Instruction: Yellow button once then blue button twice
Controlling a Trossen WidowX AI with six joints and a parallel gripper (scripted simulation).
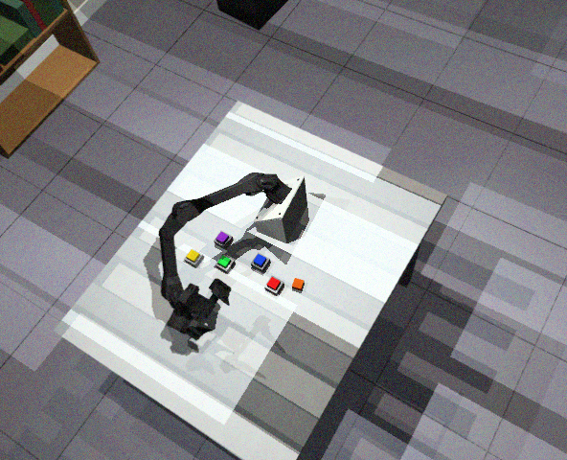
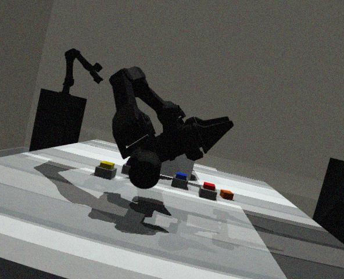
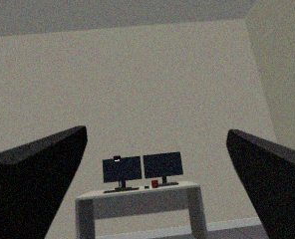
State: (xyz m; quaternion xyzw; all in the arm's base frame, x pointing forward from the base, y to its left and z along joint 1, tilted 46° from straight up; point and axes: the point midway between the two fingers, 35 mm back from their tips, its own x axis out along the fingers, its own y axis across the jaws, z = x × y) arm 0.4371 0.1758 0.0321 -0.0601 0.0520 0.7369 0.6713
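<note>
Now: gripper tip 29 cm to the left of the yellow button, 19 cm above it and 14 cm past it. The rest, counted from my gripper tip: red button (22 cm behind, 19 cm below); then green button (19 cm to the right, 19 cm below, 19 cm behind); then blue button (26 cm behind, 19 cm below, 9 cm to the right).
</note>
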